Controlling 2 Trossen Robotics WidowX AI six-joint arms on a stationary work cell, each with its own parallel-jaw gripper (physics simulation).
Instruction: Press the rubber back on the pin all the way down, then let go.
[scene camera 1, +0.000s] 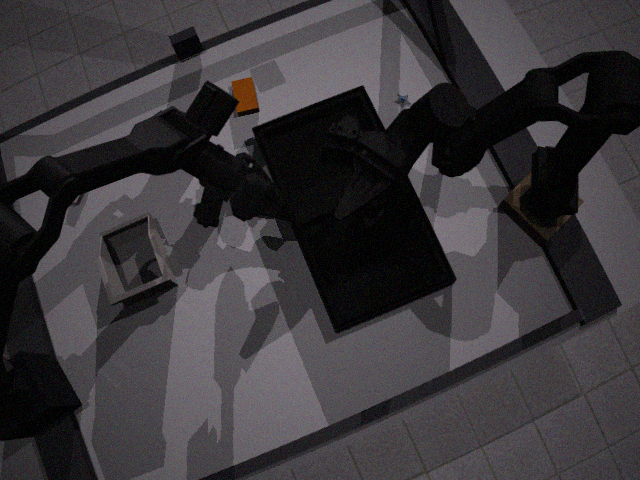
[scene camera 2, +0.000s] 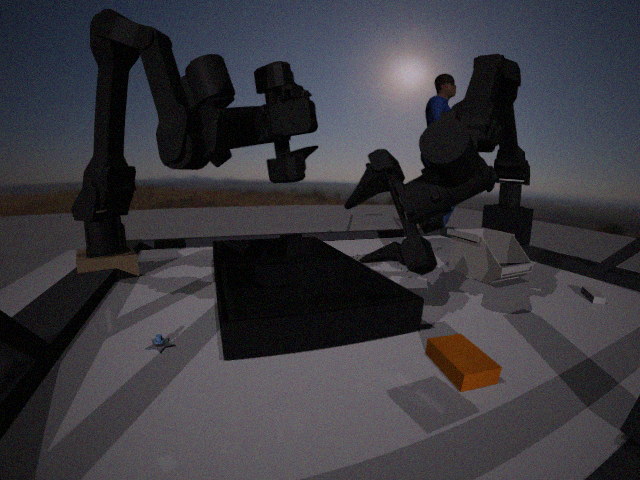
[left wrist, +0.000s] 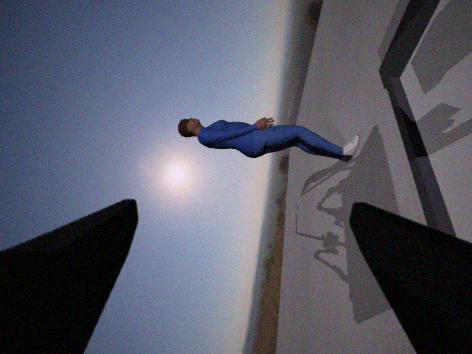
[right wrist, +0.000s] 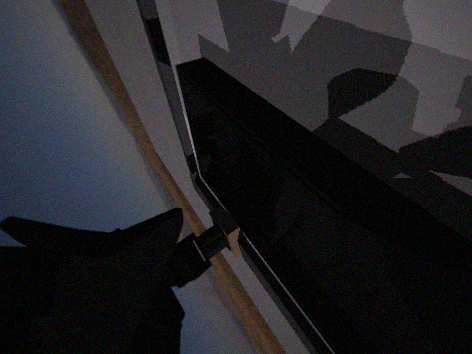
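Seen in the pictures: left gripper, fingertip midpoint: (scene camera 1: 331, 233) (left wrist: 246, 211); right gripper, fingertip midpoint: (scene camera 1: 289, 210) (scene camera 2: 353, 233) (right wrist: 258, 217); left arm's base, link origin: (scene camera 1: 544, 200) (scene camera 2: 105, 252) (right wrist: 222, 235); right arm's base, link origin: (scene camera 1: 10, 396) (scene camera 2: 509, 206).
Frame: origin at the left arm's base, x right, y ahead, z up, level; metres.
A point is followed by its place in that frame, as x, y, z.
Note:
The pin (scene camera 1: 403, 100) {0.302, 0.027, -0.032} (scene camera 2: 159, 341) {0.308, 0.024, -0.032} is a small star-shaped piece with a blue rubber on top. It stands on the table beside the black box's long side. It is too small to tell how far down the rubber sits. My left gripper (scene camera 1: 353, 162) (scene camera 2: 291, 164) (left wrist: 246, 211) {0.159, 0.332, 0.222} is open and empty, high above the black box (scene camera 1: 366, 267) {0.131, 0.289, -0.034} (scene camera 2: 309, 295) {0.284, 0.232, -0.034} and pointing level toward the horizon. My right gripper (scene camera 1: 244, 210) (scene camera 2: 353, 233) {0.271, 0.324, 0.040} is open and empty, low beside the box on the side away from the pin. Neither gripper is near the pin.
An orange block (scene camera 1: 245, 95) {0.505, 0.226, -0.022} (scene camera 2: 463, 360) {0.516, 0.212, -0.022} lies near a flat grey patch (scene camera 1: 267, 76) {0.515, 0.166, -0.039} (scene camera 2: 432, 402) {0.516, 0.165, -0.039}. A grey open bin (scene camera 1: 128, 259) {0.423, 0.574, -0.034} (scene camera 2: 499, 259) {0.410, 0.604, -0.016} stands past the right arm. A person in blue (scene camera 2: 437, 107) (left wrist: 256, 137) walks beyond the table.

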